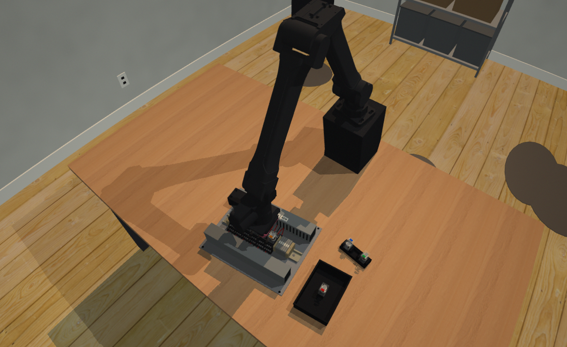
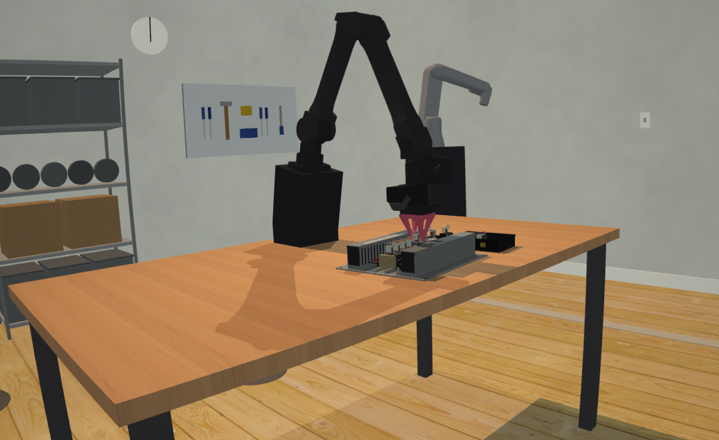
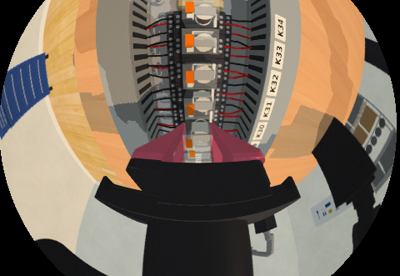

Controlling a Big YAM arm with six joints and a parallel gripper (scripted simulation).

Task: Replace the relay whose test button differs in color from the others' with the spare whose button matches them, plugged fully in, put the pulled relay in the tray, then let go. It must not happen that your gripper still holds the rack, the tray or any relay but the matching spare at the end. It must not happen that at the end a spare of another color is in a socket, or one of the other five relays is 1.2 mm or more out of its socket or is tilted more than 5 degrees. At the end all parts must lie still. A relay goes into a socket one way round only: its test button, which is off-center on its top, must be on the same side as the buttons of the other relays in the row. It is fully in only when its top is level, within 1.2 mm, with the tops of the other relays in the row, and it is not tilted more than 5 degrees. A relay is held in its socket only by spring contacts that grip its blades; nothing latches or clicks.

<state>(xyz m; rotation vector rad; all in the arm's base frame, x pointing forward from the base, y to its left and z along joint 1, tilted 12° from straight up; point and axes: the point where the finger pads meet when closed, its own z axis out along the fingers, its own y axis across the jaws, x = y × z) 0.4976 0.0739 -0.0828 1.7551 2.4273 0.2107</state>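
The grey relay panel is 2 cm to the right of my hand and 6 cm below it. Round my hand: blue-button relay 18 cm behind, 20 cm to the left, 4 cm below; black tray 2 cm behind, 25 cm to the left, 5 cm below; black spare holder 19 cm behind, 23 cm to the left, 5 cm below.
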